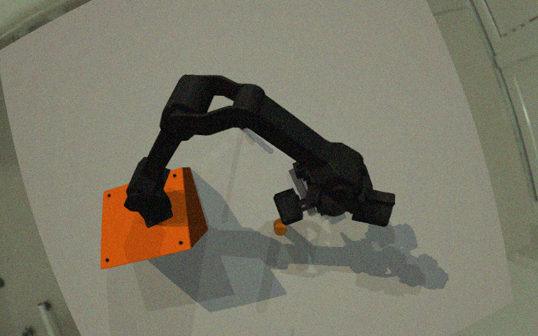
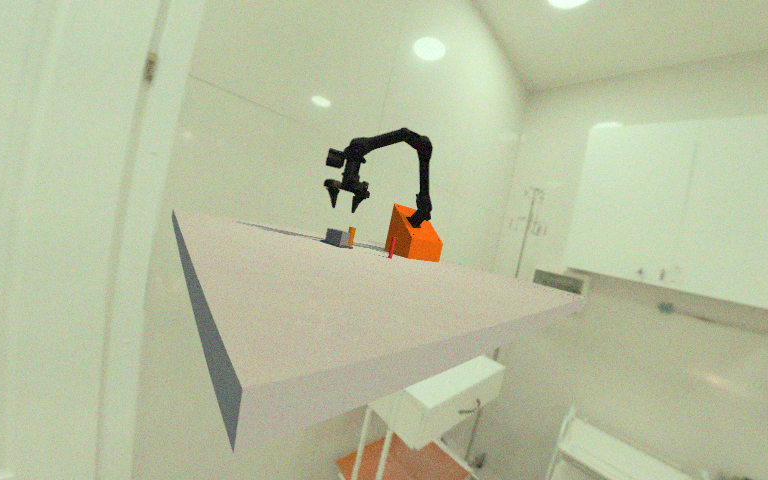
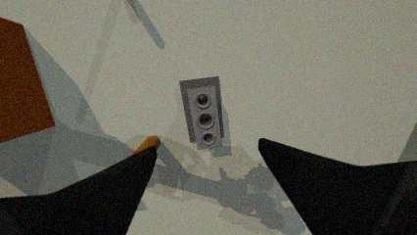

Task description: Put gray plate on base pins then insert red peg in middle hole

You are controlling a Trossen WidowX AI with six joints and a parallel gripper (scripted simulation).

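The red peg lies 200 mm to the left of my gripper tip, 100 mm below it and 90 mm behind it. Round my gripper tip: plate 90 mm below; then orange cylinder 110 mm behind, 100 mm below, 50 mm to the right; then gray slab 130 mm below.
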